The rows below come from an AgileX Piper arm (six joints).
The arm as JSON. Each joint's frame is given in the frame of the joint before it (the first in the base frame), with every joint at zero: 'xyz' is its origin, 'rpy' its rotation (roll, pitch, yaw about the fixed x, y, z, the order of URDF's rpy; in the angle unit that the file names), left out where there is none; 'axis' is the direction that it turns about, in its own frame. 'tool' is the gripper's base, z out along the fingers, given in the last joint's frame.
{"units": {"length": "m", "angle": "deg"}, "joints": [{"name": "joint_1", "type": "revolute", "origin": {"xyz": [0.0, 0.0, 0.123]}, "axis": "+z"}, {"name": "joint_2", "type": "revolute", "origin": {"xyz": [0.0, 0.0, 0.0], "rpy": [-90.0, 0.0, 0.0]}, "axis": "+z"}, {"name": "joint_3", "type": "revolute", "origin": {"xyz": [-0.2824, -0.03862, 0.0]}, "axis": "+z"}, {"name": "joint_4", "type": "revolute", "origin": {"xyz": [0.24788, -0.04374, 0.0], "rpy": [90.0, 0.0, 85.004]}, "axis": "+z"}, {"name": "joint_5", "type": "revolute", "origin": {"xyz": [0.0, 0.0, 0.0], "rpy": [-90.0, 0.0, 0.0]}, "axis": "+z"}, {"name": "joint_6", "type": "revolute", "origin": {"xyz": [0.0, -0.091, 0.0], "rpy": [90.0, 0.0, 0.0]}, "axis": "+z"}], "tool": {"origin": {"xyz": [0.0, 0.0, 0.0]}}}
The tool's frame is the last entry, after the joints.
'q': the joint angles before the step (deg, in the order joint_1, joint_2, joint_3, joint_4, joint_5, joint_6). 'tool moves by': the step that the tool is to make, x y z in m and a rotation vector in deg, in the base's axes. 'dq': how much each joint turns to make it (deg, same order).
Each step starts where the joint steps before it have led.
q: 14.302 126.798 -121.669 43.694 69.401 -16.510
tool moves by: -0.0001 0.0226 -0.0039 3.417 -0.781 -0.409
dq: 2.385 0.976 0.089 3.117 -3.880 0.002
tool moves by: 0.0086 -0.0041 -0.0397 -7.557 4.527 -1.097
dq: 0.088 3.716 0.015 -7.195 1.002 3.281
